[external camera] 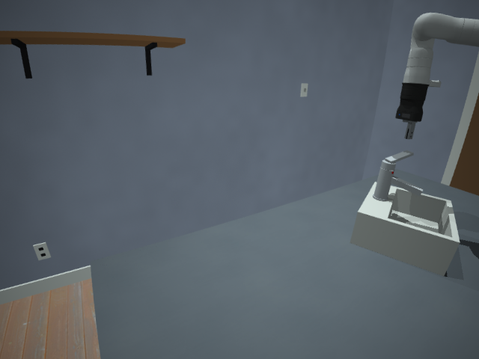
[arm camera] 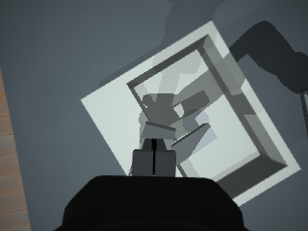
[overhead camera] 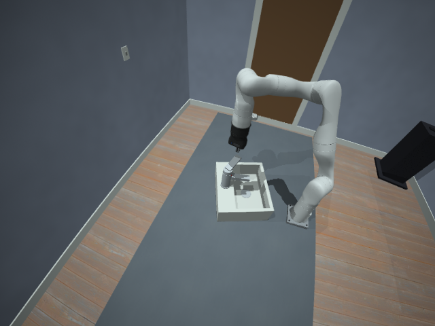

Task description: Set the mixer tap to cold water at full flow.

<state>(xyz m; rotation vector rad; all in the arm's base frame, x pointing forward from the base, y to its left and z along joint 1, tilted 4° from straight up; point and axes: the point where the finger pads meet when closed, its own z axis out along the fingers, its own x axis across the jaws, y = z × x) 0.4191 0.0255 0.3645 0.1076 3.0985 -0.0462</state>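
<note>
The flat lever lies 80 mm below my hand and 20 mm to the left of it. From my hand the other things lie so: white basin 320 mm below, 90 mm behind; grey mixer tap 130 mm below, 40 mm to the left.
</note>
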